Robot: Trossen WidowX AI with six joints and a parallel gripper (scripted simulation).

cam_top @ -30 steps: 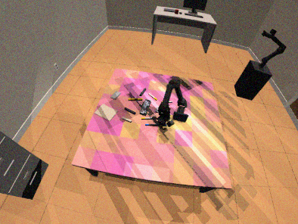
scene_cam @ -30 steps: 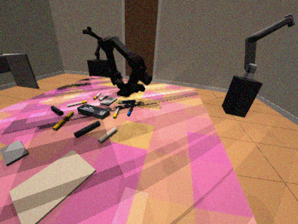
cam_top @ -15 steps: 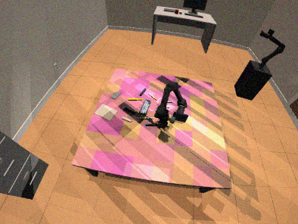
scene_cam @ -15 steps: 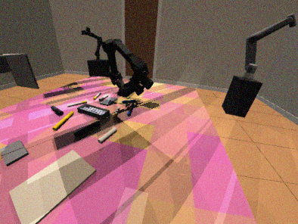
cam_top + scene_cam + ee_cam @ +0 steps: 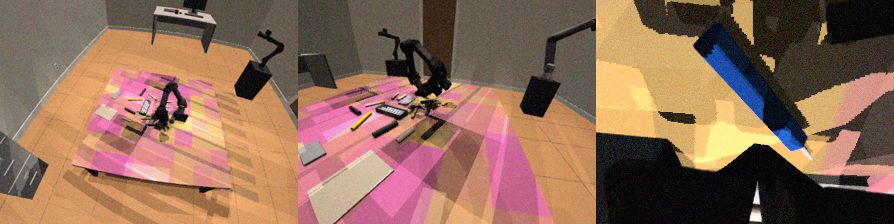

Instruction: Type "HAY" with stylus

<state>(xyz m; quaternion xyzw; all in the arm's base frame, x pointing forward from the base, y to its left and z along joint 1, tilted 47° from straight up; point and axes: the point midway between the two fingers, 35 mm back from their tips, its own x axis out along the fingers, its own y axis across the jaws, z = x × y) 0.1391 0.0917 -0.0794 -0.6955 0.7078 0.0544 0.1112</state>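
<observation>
The blue stylus is 2 cm below my gripper tip, 2 cm ahead of it and 1 cm to the right of it. Round my gripper tip: yellow marker 35 cm ahead, 17 cm to the right, 2 cm below; then blue-tipped pen 12 cm ahead, 9 cm to the left, 2 cm below; then white sheet 57 cm ahead, 8 cm to the left, 3 cm below.
</observation>
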